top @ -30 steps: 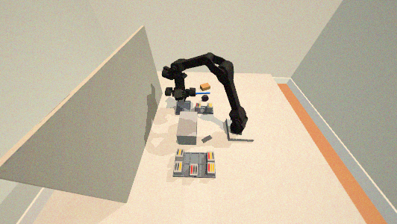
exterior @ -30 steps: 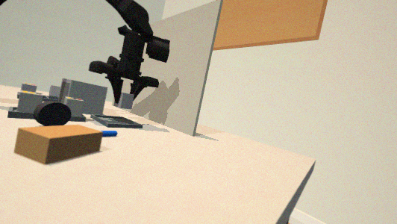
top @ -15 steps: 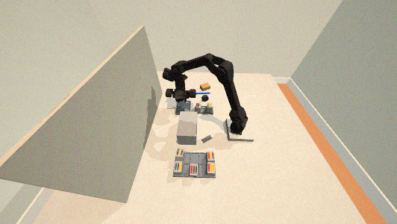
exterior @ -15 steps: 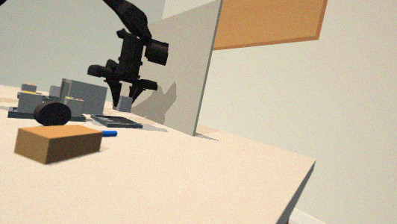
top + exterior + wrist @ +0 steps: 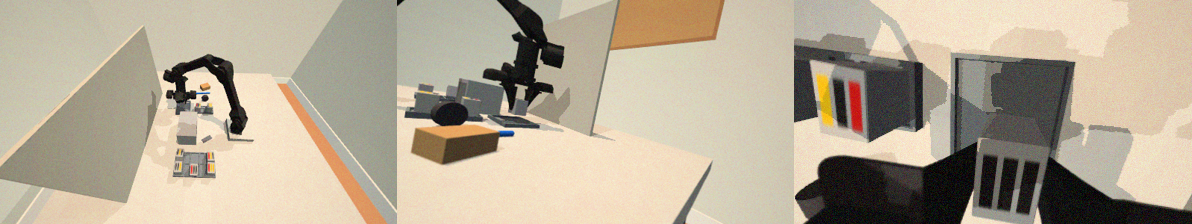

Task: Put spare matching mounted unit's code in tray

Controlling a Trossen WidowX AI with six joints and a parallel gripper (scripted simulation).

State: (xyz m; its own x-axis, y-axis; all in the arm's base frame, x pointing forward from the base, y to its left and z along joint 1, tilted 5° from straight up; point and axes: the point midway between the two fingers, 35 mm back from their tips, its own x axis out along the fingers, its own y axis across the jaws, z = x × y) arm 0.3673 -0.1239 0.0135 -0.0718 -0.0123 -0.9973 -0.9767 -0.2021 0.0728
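My gripper tip is now 2 cm below the spare. From my gripper tip the other things lie so: tall slanted panel 14 cm ahead, 23 cm to the left, 19 cm above; then blue pen 10 cm behind, 17 cm to the right, 3 cm below; then dark grey tray 3 cm below.
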